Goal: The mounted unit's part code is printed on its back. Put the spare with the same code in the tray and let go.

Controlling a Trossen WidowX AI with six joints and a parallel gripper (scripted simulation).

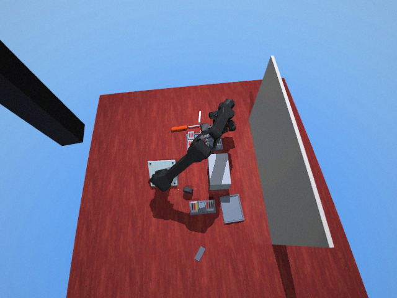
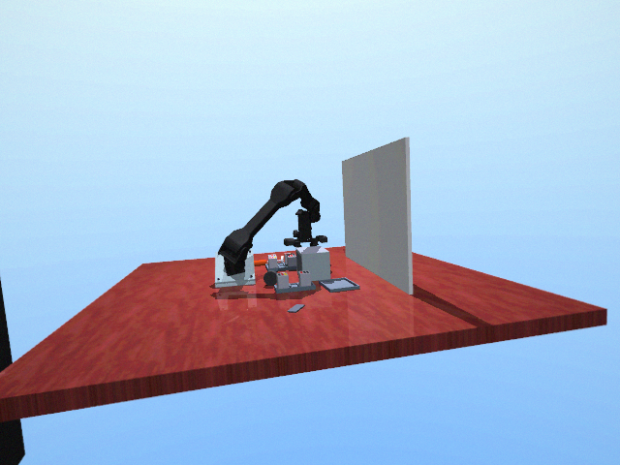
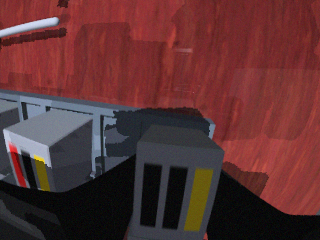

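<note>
The flat grey tray lies 2 cm behind my gripper tip, 42 cm to the right of it and 1 cm below it. Also, from my gripper tip: grey rack 8 cm behind, 3 cm to the right, 1 cm below; then grey mounted unit 5 cm behind, 22 cm to the right, 3 cm above; then tall grey panel 18 cm ahead, 27 cm to the right, 21 cm above.
</note>
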